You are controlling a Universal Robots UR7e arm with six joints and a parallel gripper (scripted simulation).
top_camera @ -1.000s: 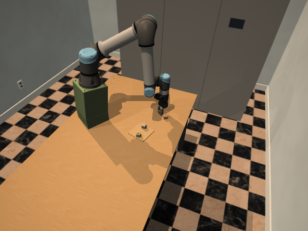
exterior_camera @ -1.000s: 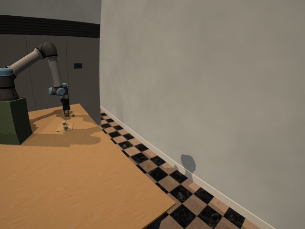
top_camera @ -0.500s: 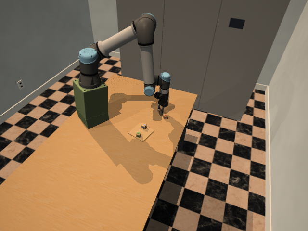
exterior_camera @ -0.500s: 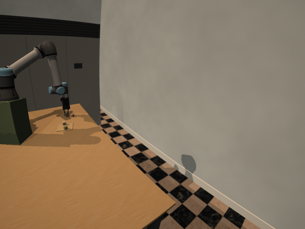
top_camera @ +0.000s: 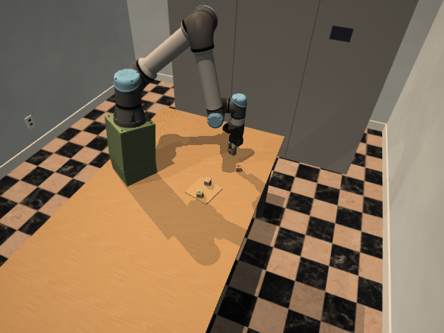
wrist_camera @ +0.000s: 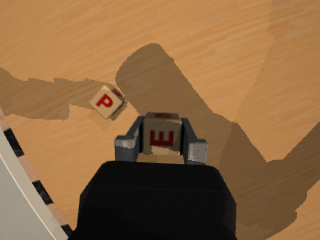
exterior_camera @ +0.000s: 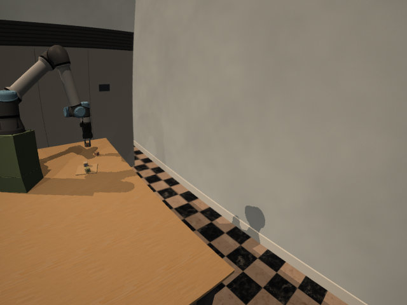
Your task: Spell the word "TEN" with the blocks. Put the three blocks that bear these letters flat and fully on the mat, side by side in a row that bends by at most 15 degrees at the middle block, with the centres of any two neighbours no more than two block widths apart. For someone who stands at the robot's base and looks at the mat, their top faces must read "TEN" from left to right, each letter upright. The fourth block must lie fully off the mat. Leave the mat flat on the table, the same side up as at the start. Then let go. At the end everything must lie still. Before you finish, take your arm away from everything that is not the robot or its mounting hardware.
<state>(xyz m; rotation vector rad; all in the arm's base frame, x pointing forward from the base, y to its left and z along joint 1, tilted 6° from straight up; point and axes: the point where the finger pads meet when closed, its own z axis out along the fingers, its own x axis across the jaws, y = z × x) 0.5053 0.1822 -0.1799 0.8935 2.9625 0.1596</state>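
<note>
The mat is 250 mm to the right of my hand, 100 mm behind it and 90 mm below it.
</note>
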